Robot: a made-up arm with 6 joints. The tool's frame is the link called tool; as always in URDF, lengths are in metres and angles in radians. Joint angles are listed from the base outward.
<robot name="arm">
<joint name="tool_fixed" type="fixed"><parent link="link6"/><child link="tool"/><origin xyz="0 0 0" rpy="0 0 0"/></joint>
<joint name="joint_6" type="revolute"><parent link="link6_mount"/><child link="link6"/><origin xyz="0 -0.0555 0" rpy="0 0 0"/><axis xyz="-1 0 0"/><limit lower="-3.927" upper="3.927"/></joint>
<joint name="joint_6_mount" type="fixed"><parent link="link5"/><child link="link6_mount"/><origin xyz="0 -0.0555 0" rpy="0 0 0"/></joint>
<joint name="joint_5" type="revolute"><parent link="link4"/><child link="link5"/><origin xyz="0.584 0 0" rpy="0 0 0"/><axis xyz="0 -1 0"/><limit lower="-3.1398" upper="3.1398"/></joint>
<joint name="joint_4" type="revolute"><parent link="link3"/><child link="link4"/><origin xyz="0 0 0" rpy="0 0 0"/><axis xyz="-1 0 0"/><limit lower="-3.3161" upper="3.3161"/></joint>
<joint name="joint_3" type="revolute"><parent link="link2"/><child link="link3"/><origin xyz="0 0 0.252" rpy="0 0 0"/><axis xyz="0 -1 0"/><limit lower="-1.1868" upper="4.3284"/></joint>
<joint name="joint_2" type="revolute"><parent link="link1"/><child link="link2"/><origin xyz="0 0 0" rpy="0 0 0"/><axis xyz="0 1 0"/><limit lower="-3.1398" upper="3.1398"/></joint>
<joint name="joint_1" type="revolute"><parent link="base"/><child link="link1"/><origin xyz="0 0 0.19" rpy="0 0 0"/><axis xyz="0 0 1"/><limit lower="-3.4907" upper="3.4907"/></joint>
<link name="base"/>
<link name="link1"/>
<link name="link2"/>
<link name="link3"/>
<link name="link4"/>
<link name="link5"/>
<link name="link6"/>
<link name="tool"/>
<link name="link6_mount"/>
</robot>
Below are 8 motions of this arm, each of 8 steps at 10 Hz.
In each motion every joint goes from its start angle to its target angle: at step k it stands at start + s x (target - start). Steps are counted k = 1, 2, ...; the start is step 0. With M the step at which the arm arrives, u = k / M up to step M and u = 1 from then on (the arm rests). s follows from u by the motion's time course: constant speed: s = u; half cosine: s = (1 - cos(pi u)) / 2; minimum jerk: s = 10 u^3 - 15 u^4 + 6 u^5.
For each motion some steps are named. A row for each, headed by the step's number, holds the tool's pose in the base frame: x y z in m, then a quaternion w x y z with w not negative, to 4 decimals.
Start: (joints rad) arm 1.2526 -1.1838 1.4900 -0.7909 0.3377 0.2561
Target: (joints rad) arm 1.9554 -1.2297 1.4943 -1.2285 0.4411 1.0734
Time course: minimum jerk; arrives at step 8
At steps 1, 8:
1: -0.1434 -0.7089 0.6188 0.0728 -0.6821 0.6894 -0.2326
8: 0.3080 -0.6617 0.6067 0.0370 0.9225 -0.3672 0.1131

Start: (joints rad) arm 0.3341 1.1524 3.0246 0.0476 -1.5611 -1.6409
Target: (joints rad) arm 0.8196 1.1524 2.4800 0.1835 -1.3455 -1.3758
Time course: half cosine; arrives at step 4
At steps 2, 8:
2: 0.2282 0.0169 0.8758 0.6951 0.6782 0.1044 0.2146
8: 0.3195 0.1822 0.8641 0.7477 0.5846 0.1998 0.2435

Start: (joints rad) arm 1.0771 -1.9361 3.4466 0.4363 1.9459 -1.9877
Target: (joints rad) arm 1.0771 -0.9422 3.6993 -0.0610 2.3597 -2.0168
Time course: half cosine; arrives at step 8
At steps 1, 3, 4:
1: 0.1591 0.0815 -0.3318 0.1515 0.6468 0.2805 0.6928
3: 0.1062 -0.0276 -0.3395 0.1736 0.7026 0.2736 0.6335
4: 0.0687 -0.1024 -0.3288 0.1982 0.7345 0.2629 0.5934

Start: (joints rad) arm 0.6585 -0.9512 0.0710 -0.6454 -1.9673 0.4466
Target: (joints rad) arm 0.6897 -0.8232 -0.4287 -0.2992 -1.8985 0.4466
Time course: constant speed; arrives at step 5
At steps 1, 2, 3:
1: 0.2231 0.0566 0.7600 0.6475 -0.2688 0.3401 0.6268
2: 0.2632 0.0850 0.7150 0.6371 -0.2731 0.3988 0.6004
3: 0.2979 0.1105 0.6654 0.6224 -0.2809 0.4550 0.5715

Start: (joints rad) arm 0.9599 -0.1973 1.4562 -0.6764 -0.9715 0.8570
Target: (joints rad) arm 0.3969 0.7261 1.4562 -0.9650 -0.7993 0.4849
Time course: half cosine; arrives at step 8
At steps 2, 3, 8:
2: 0.1205 0.0143 1.0209 0.7039 -0.0619 -0.4407 0.5536
3: 0.2084 0.0954 0.9977 0.7377 -0.0485 -0.3624 0.5675
8: 0.6362 0.1981 0.6999 0.8584 0.1196 -0.0243 0.4982

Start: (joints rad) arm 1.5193 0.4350 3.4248 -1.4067 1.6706 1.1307
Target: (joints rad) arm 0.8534 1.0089 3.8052 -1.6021 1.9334 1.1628
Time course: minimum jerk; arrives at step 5
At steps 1, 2, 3, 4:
1: -0.0232 -0.4444 0.6179 0.1448 -0.9859 0.0122 0.0833
2: -0.0934 -0.3907 0.6270 0.1213 -0.9889 0.0595 0.0617
3: -0.1638 -0.3027 0.6307 0.0819 -0.9877 0.1258 0.0430
4: -0.1943 -0.2373 0.6276 0.0514 -0.9829 0.1725 0.0387

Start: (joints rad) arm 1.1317 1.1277 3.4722 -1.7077 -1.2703 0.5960
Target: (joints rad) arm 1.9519 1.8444 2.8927 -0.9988 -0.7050 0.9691
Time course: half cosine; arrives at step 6
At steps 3, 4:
3: 0.0322 0.2847 0.8043 0.2028 0.2305 -0.4491 0.8391
4: -0.0397 0.4667 0.7186 0.2601 0.2365 -0.3508 0.8680

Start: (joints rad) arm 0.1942 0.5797 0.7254 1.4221 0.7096 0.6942
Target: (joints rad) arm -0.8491 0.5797 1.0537 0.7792 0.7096 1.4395
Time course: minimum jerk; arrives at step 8
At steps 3, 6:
3: 0.6750 -0.0986 0.6397 0.4028 -0.8422 -0.3539 -0.0564
6: 0.4158 -0.4803 0.7248 0.2180 -0.8958 -0.1024 -0.3736

